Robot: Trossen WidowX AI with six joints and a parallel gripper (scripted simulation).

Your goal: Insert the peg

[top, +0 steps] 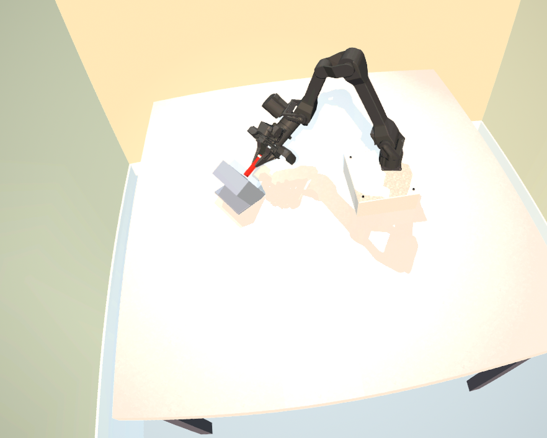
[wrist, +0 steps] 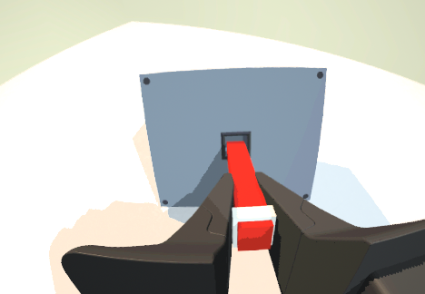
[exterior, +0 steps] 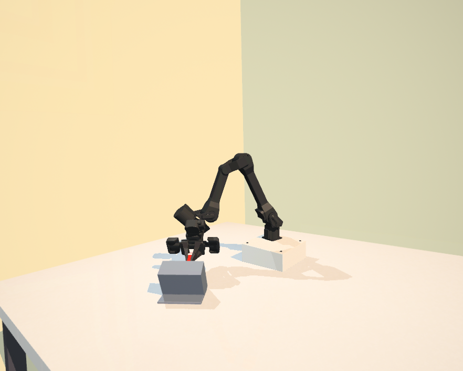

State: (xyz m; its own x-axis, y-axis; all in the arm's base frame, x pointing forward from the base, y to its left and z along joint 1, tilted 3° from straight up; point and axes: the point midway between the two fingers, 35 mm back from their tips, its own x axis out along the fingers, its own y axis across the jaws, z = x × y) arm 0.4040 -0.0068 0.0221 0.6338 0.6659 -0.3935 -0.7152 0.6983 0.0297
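The grey sloped panel is 5 cm to the left of my gripper tip, 5 cm ahead of it and 3 cm below it. Round my gripper tip: red square peg (1 cm to the right, 1 cm behind, 1 cm above).
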